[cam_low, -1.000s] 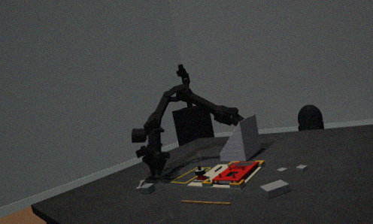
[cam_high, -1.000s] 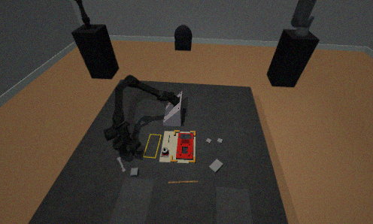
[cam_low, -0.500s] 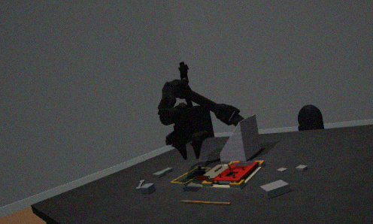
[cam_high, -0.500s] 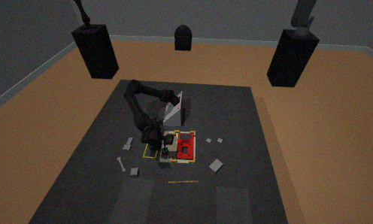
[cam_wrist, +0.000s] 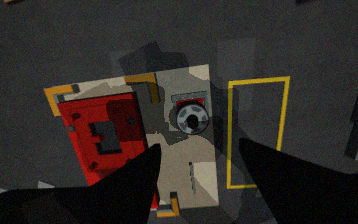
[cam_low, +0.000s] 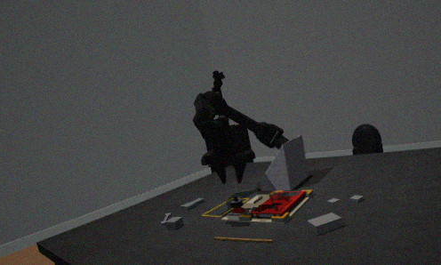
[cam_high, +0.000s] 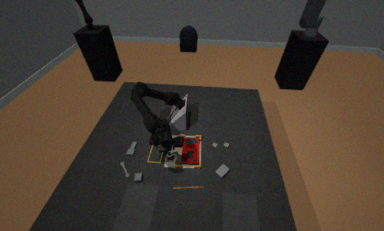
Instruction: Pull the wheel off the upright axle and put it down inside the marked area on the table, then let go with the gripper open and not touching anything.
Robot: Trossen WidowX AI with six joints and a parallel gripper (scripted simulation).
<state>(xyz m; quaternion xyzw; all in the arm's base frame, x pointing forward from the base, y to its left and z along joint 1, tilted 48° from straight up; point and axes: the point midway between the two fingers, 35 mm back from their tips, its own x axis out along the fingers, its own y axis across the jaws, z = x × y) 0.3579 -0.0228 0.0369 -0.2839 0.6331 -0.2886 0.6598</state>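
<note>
Right now my gripper tip is 70 mm above the dark wheel. From my gripper tip the other things lie so: wooden stick 180 mm ahead, 140 mm to the left, 110 mm below.
</note>
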